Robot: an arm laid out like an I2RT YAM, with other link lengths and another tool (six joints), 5 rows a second.
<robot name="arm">
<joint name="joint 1" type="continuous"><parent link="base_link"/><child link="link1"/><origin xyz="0 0 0.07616" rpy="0 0 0"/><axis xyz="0 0 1"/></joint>
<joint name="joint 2" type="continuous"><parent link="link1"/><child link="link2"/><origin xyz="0.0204 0.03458 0.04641" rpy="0 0 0"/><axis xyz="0 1 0"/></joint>
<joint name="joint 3" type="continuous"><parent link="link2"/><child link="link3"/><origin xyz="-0.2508 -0.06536 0" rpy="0 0 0"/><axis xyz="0 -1 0"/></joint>
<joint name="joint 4" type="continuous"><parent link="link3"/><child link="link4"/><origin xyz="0.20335 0.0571 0.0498" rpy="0 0 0"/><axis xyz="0 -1 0"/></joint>
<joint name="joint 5" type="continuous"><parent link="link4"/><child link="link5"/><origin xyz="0.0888 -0.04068 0.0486" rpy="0 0 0"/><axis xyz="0 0 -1"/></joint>
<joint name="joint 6" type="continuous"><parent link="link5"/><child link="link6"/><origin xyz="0.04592 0 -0.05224" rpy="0 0 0"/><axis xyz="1 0 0"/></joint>
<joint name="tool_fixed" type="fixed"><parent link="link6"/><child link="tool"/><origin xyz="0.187 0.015 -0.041" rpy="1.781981 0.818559 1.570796"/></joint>
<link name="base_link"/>
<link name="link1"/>
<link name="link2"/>
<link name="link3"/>
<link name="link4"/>
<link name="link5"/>
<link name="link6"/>
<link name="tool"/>
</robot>
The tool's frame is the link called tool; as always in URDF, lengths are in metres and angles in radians. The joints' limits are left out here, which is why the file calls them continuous.
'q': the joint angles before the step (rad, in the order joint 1, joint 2, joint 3, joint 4, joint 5, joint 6). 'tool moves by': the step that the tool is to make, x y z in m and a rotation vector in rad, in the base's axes. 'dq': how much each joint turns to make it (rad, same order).
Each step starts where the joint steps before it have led.
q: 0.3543, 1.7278, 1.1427, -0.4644, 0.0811, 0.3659
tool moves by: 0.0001, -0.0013, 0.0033, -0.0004, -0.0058, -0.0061
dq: -0.0006, -0.0111, 0.0002, -0.0063, 0.0048, 0.0036
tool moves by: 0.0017, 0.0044, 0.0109, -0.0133, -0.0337, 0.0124
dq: 0.0261, -0.0289, 0.0037, -0.0058, 0.0281, -0.0008
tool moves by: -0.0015, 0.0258, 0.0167, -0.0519, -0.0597, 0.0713
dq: 0.1109, -0.0207, 0.0335, -0.0211, 0.0821, -0.0058
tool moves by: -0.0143, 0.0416, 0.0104, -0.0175, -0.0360, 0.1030
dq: 0.1338, -0.0074, 0.0236, -0.0112, 0.0453, 0.0066
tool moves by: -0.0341, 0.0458, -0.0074, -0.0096, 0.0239, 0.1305
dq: 0.1416, 0.0219, 0.0081, -0.0141, -0.0004, 0.0141
